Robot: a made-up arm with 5 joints.
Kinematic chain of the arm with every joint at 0, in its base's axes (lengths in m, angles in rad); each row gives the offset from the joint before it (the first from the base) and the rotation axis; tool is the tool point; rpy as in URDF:
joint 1: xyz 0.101 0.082 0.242 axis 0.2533 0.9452 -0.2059
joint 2: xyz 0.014 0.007 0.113 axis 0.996 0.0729 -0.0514
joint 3: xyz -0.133 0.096 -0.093 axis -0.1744 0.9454 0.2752
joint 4: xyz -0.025 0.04 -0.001 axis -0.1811 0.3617 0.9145
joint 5: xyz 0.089 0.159 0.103 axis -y
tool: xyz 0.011 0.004 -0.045 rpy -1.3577 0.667 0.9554
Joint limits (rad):
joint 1: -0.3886..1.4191
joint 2: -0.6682..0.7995
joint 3: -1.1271..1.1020
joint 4: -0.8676..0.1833
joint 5: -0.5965..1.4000
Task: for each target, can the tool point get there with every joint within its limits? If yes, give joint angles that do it. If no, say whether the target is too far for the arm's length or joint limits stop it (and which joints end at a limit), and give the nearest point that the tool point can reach.
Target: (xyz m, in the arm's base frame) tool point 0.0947 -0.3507 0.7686
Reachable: no: too far | nearest point 0.1628 0.0185 0.5667 | short by 0.426 m
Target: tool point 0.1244 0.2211 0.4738
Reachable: yes | joints 0.1787 0.0803 -0.3338 -0.7454 1.1507
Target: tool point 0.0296 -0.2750 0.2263
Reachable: no: joint limits stop it (at a limit: joint 1, joint 2, joint 4) | nearest point 0.3400 -0.0426 0.3754 | short by 0.415 m
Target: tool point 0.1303 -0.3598 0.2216
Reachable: no: joint limits stop it (at a limit: joint 1, joint 2, joint 4, joint 5) | nearest point 0.3436 -0.0431 0.3694 | short by 0.409 m
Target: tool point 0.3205 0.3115 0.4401
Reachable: yes | joints 0.7674 0.6057 0.4259 -0.1041 0.9497
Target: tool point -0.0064 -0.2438 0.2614
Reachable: no: joint limits stop it (at a limit: joint 1, joint 2, joint 4) | nearest point -0.1376 0.0813 0.4537 | short by 0.400 m
